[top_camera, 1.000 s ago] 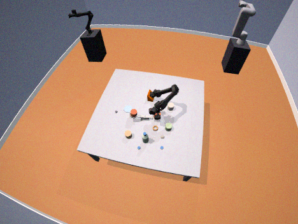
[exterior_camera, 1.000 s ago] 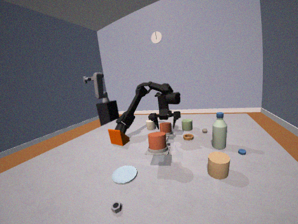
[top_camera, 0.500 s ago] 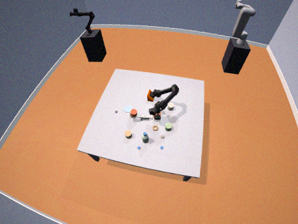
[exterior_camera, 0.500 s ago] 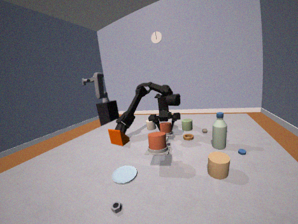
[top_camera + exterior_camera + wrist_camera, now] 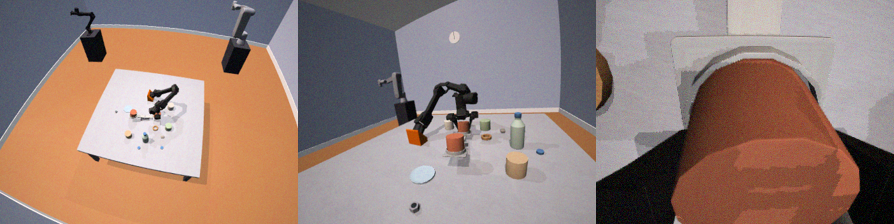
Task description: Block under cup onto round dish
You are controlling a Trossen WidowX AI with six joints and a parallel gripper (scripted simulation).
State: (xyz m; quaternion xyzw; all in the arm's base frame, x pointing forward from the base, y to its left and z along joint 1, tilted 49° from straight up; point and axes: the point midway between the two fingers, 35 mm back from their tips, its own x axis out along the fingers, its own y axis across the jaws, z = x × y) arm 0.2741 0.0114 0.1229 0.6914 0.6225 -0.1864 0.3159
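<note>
The pale grey block is 1 cm below my gripper tip. Round my gripper tip: cream cup 16 cm behind, 12 cm to the left, 2 cm below; green cup 13 cm ahead, 15 cm to the left, 2 cm below; small balance 2 cm ahead, 13 cm to the right, 3 cm below.
</note>
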